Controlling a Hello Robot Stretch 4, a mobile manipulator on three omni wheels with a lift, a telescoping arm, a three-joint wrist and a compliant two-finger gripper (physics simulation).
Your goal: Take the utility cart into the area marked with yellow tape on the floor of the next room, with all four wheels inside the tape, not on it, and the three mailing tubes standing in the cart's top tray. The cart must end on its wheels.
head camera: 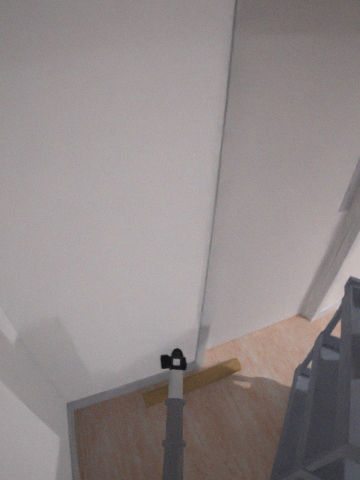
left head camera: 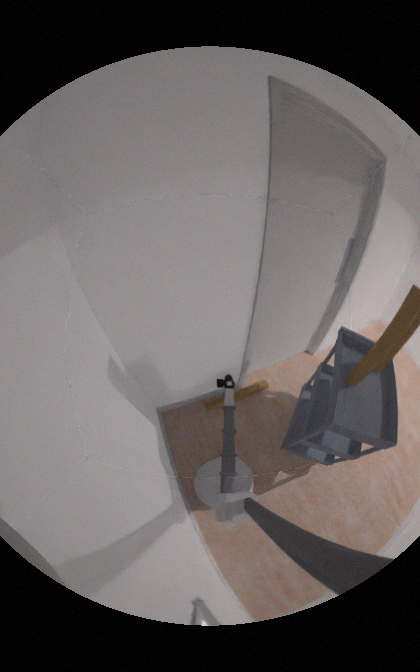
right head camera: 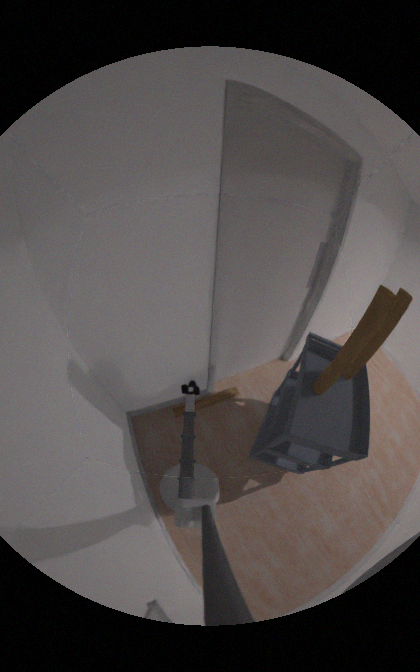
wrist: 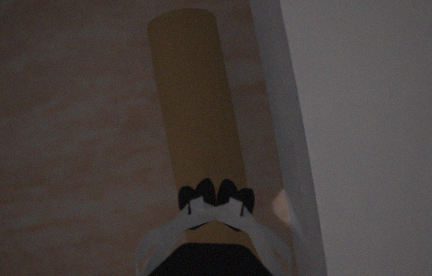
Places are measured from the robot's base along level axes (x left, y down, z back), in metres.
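Pixels of known places: gripper, fingertip midpoint: (wrist: 216,194).
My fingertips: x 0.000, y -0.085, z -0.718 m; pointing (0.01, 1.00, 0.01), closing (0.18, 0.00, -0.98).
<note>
Behind a point stands the place of what it marks.
A cardboard-brown mailing tube (head camera: 212,376) {x -0.217, y -0.048, z -0.777 m} (left head camera: 252,390) (right head camera: 220,395) (wrist: 195,100) {x 0.083, y -0.055, z -0.677 m} lies on the floor along the foot of the wall. My gripper (head camera: 175,360) (left head camera: 226,382) (right head camera: 190,388) (wrist: 216,194) {x 0.000, y -0.085, z -0.718 m} is shut and empty, its fingertips together above the tube, over its width in the wrist view. The blue-grey utility cart (head camera: 327,400) {x -0.639, y -0.445, z -0.484 m} (left head camera: 350,420) (right head camera: 325,425) stands upright to the right. Two more tubes lean in its top tray; in the right head view one (right head camera: 345,355) is beside the other (right head camera: 385,332). The yellow tape does not show.
A pale wall (head camera: 125,200) {x 0.166, y -1.192, z -0.754 m} (left head camera: 175,300) rises behind the floor tube, with a skirting (wrist: 285,125) {x 0.079, y -0.041, z -0.776 m} close along it. A tall grey door-like panel (head camera: 280,150) {x -0.378, y -1.277, z -1.065 m} (left head camera: 305,225) (right head camera: 270,225) is right of it. Another wall (left head camera: 125,450) runs close along my base's left side (left head camera: 205,482).
</note>
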